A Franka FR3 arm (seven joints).
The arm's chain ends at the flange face. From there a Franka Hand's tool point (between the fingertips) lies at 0.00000 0.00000 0.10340 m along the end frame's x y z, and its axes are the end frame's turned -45 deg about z.
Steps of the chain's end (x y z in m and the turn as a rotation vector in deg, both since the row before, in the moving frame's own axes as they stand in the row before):
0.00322 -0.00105 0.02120 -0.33 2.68 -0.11
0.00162 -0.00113 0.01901 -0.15 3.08 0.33
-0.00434 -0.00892 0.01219 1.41 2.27 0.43
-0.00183 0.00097 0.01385 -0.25 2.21 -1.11
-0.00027 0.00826 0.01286 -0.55 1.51 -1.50
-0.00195 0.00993 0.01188 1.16 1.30 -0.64
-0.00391 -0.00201 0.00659 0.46 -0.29 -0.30
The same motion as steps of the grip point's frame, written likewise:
0.00602 0.00537 0.02109 -2.13 1.66 -0.11
0.00567 0.00448 0.01886 -2.28 2.07 0.33
0.00793 -0.00826 0.01208 -0.61 2.60 0.43
0.00055 0.00251 0.01377 -1.74 1.39 -1.11
-0.00477 0.00826 0.01282 -1.46 0.68 -1.50
-0.00526 0.00580 0.01183 -0.10 1.74 -0.64
-0.00113 -0.00514 0.00659 0.53 0.12 -0.30

